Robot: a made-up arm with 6 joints.
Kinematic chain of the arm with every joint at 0, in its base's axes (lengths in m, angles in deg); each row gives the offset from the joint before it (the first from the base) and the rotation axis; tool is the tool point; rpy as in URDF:
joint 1: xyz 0 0 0.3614 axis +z
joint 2: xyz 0 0 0 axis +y
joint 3: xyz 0.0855 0 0.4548 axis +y
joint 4: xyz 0.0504 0 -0.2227 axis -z
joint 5: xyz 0 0 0 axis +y
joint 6: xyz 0.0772 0 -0.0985 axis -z
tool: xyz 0 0 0 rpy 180 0 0
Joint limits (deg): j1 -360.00..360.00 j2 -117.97..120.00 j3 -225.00..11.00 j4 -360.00..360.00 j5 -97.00..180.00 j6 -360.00..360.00
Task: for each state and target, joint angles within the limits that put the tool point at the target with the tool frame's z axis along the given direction. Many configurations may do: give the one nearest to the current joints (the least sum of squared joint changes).
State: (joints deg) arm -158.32 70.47 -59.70 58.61 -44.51 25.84
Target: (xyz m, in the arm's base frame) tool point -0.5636 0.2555 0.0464 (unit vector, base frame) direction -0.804 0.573 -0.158
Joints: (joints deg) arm -201.76 99.75 -107.14 14.12 -73.73 25.84
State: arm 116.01 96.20 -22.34 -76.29 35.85 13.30
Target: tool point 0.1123 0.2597 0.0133 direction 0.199 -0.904 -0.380
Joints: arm 67.29 84.96 -46.69 -56.02 39.93 13.30
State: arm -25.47 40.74 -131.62 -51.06 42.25 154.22
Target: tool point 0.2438 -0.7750 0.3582 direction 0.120 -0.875 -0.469
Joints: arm -74.52 78.78 -151.61 -31.86 12.91 154.22
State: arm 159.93 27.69 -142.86 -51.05 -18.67 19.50
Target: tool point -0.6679 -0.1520 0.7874 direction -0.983 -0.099 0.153
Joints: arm 189.06 45.88 -148.45 -41.10 4.98 19.50
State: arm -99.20 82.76 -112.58 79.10 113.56 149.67
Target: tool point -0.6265 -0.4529 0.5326 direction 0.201 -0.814 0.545
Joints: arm -149.39 62.91 -141.92 125.89 82.34 149.67
